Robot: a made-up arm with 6 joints.
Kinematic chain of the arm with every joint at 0, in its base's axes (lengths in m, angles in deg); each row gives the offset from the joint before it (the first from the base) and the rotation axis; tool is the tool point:
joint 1: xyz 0 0 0.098 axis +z
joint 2: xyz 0 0.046 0 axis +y
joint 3: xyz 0 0 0.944 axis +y
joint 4: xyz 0 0 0.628 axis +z
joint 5: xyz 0 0 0 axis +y
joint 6: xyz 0 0 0.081 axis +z
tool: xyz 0 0 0
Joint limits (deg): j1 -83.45..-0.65 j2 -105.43..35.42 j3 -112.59..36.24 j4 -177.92..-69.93 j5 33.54..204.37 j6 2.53..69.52
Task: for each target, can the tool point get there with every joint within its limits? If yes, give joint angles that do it. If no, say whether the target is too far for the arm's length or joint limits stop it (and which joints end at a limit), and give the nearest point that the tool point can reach.
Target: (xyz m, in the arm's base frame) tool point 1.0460 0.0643 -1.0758
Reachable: no: joint limits stop it (at a limit: joint 1, joint 2, joint 3, joint 4, joint 5) | nearest point -0.0068 0.4485 -0.6735 | short by 1.191 m
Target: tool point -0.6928 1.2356 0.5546
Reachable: yes | joints -62.09 -55.85 -41.45 -84.28 82.10 40.82
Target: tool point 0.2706 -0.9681 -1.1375
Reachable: no: joint limits stop it (at a limit: joint 1, joint 2, joint 3) | nearest point -0.4761 -0.0079 -0.6766 | short by 1.301 m
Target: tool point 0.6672 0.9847 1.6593
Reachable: no: too far | nearest point -0.0496 0.8207 1.5188 | short by 0.749 m
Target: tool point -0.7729 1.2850 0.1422
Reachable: yes | joints -58.17 -84.47 -6.51 -146.09 146.42 60.59
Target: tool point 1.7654 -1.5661 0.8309
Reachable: no: too far | nearest point 0.9068 -0.8044 1.0716 | short by 1.173 m
